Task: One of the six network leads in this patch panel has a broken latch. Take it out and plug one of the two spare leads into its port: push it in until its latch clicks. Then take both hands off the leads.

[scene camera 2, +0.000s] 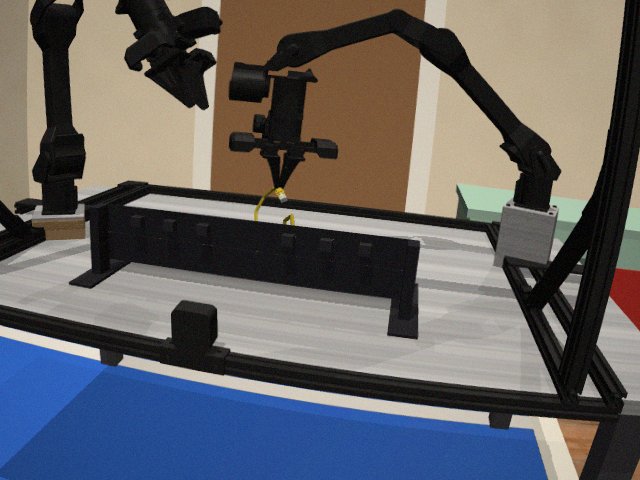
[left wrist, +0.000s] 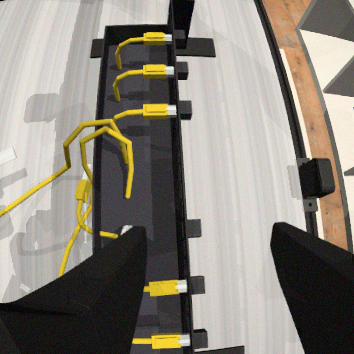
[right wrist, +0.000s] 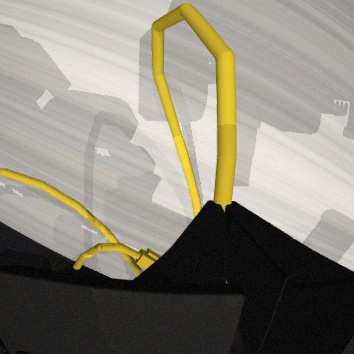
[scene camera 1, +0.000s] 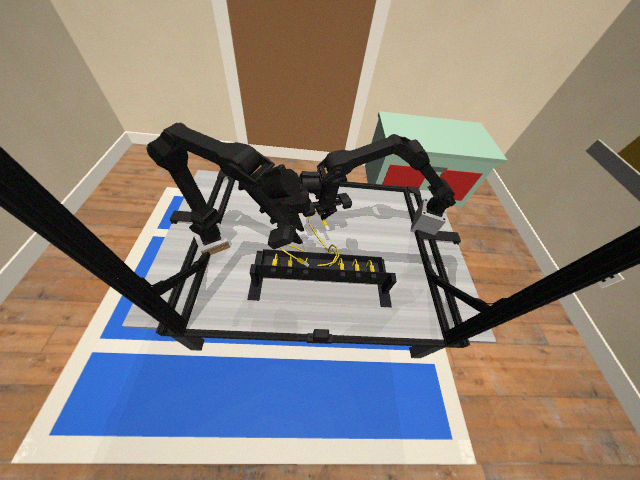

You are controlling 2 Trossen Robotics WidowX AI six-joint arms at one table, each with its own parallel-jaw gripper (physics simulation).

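Frame: origin at the left arm's base, x right, y ahead, z up, level; centimetres.
Seen in the pictures: left gripper, fingertip midpoint: (scene camera 2: 199, 107) (left wrist: 209, 236) (scene camera 1: 302, 237); right gripper, fingertip midpoint: (scene camera 2: 278, 192) (right wrist: 218, 212) (scene camera 1: 322, 219); left arm's base, origin of the base link: (scene camera 2: 59, 210) (scene camera 1: 210, 236); right arm's base, origin of the base link: (scene camera 2: 532, 206) (scene camera 1: 434, 209).
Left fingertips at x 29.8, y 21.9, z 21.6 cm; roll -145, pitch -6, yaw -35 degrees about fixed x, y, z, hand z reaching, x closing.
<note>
Offsets run from my left fingertips to a thing's top centre. "*": to the spot under its first point. Level surfaces: height alone.
The black patch panel {dx +3.7, dy +7.5, dz -15.2 cm} (scene camera 1: 323, 277) (scene camera 2: 248, 253) (left wrist: 162, 210) stands on the table. Three leads are seated at one end, one of them {* dx +6.8, dy +12.4, dz -16.6 cm} (left wrist: 156, 111) next to a gap; two more leads {dx -1.8, dy -2.8, dz -16.6 cm} (left wrist: 164, 288) (scene camera 1: 290, 261) are seated at the other end. The third port from the left (scene camera 1: 305, 271) (left wrist: 193, 228) has no plug in it. A loose plug {* dx -3.3, dy +3.5, dz -21.7 cm} (scene camera 1: 303, 262) lies over the tray, mostly hidden by a finger in the left wrist view. Another loose plug (left wrist: 82, 190) (right wrist: 146, 259) lies behind the tray. My left gripper (scene camera 1: 298, 239) (left wrist: 209, 236) is open above the panel. My right gripper (scene camera 1: 324, 216) (scene camera 2: 279, 187) (right wrist: 218, 212) is shut on a lead {* dx -9.6, dy +16.5, dz -15.0 cm} (scene camera 2: 280, 194) (right wrist: 226, 150), plug hanging down.
Yellow cable loops {* dx +1.7, dy +14.4, dz -17.8 cm} (left wrist: 107, 125) rise over the tray's back rim. A black frame (scene camera 2: 330, 374) borders the table {dz -26.0 cm} (scene camera 1: 320, 310), with a small black box (scene camera 2: 193, 325) on its front rail. A green cabinet (scene camera 1: 439, 136) stands behind at the right.
</note>
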